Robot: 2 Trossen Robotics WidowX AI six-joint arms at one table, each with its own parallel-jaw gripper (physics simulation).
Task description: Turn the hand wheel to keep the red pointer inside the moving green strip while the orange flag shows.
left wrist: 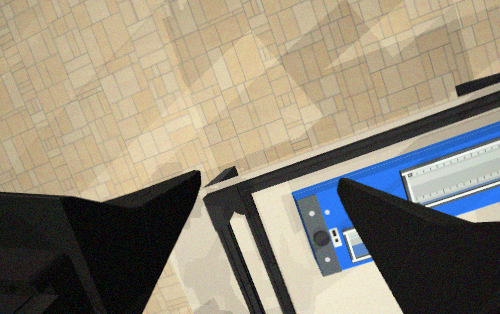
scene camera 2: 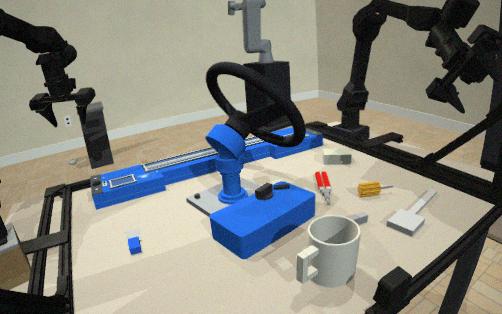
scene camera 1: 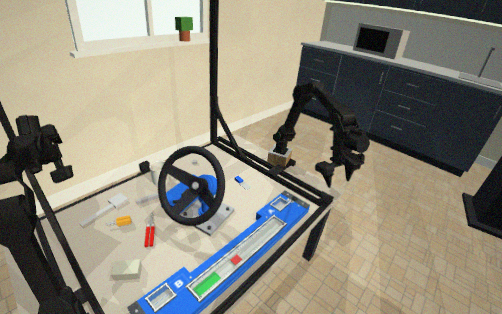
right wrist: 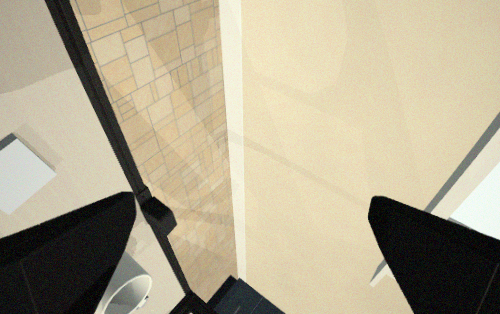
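Pixels of known places: left gripper, between the fingertips: (left wrist: 269,180) (scene camera 2: 70,125) (scene camera 1: 338,184); right gripper, between the fingertips: (scene camera 2: 478,97) (scene camera 1: 66,154) (right wrist: 254,205); left arm's base, origin of its link: (scene camera 1: 280,150); right arm's base, origin of its link: (scene camera 2: 350,126).
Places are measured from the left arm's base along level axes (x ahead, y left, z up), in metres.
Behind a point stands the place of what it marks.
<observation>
The black hand wheel (scene camera 1: 162,187) @(x 0.604, y -0.237, z 0.090 m) (scene camera 2: 299,120) @(x 0.570, y -0.267, z 0.114 m) stands tilted on a blue column. In scene camera 1 the red pointer (scene camera 1: 236,259) @(x 0.652, y 0.084, z -0.041 m) lies in the long window of the blue housing (scene camera 1: 250,239) @(x 0.558, y 0.090, z -0.041 m), outside the green strip (scene camera 1: 206,284) @(x 0.769, y 0.046, z -0.041 m), a gap up and to the right of it. No orange flag shows; windows A (scene camera 1: 280,202) @(x 0.330, y 0.120, z -0.041 m) and B (scene camera 1: 160,297) @(x 0.865, y -0.044, z -0.040 m) look grey. My left gripper (scene camera 1: 338,182) @(x 0.285, y 0.316, z 0.102 m) (scene camera 2: 70,124) @(x 0.285, y 0.316, z 0.102 m) (left wrist: 269,180) @(x 0.285, y 0.316, z 0.102 m) is open and empty, beyond the housing's A end, away from the wheel. My right gripper (right wrist: 254,205) @(x 0.720, y -0.579, z 0.174 m) is open and empty, raised at the left in scene camera 1, away from the wheel.
Red pliers (scene camera 1: 150,236) @(x 0.702, y -0.237, z -0.070 m) (scene camera 2: 323,181) @(x 0.692, y -0.252, z -0.073 m), an orange screwdriver (scene camera 1: 123,221) @(x 0.710, y -0.362, z -0.055 m) (scene camera 2: 369,189) @(x 0.692, y -0.377, z -0.059 m), a pale block (scene camera 1: 126,269) @(x 0.847, y -0.198, z -0.051 m) (scene camera 2: 337,156) @(x 0.820, y -0.220, z -0.056 m) and a grey mug (scene camera 2: 332,255) @(x 0.393, y -0.450, z -0.013 m) are on the table. A blue box (scene camera 2: 262,220) stands behind the wheel's column. Black rails border the table, with a tall post (scene camera 1: 214,75) @(x 0.020, y -0.391, z 0.327 m).
</observation>
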